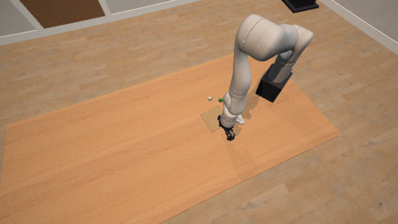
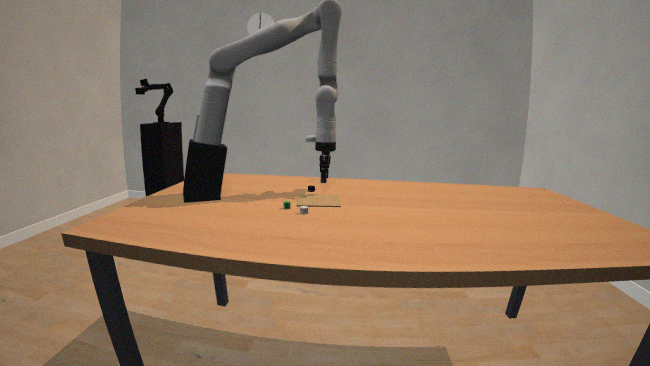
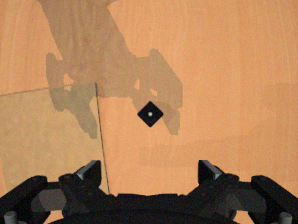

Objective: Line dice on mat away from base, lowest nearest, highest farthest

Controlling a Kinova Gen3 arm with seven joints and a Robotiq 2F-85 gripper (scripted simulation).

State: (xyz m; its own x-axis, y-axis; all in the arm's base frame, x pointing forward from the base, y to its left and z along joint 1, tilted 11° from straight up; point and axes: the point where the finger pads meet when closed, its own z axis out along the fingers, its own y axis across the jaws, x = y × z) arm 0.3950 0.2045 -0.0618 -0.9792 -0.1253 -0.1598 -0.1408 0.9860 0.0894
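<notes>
Right now the black die is 50 mm behind my hand, 40 mm below it and 10 mm to the right of it. Also, from my hand: white die 270 mm to the right, 40 mm below; tan mat 120 mm to the right, 50 mm below, 10 mm ahead; green die 240 mm to the right, 70 mm behind, 40 mm below.
</notes>
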